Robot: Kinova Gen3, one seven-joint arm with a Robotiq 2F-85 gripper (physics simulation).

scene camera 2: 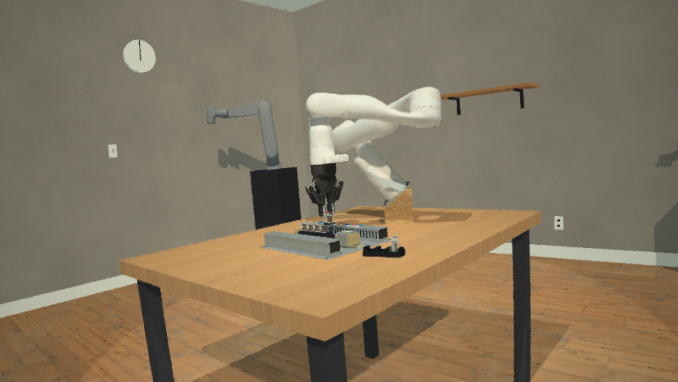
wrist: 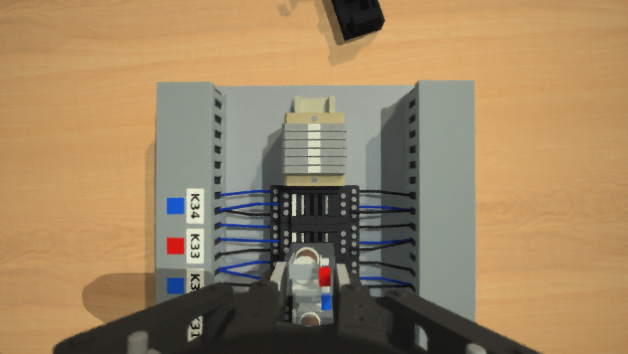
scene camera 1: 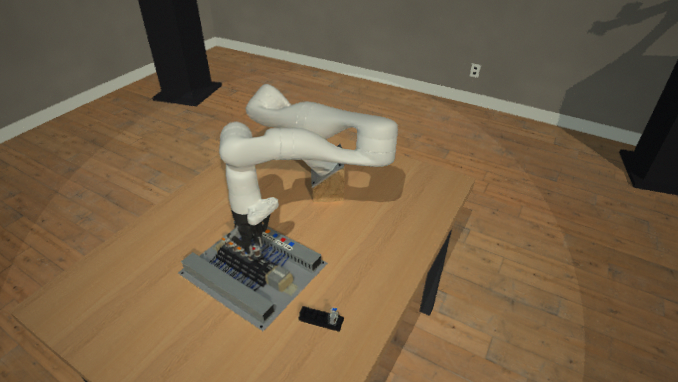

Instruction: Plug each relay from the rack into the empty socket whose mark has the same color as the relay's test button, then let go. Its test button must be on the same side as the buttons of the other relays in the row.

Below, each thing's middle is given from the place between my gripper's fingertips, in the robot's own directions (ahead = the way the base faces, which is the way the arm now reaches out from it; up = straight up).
The red-button relay (wrist: 311, 265) lies 1 cm to the left of my hand and 1 cm below it.
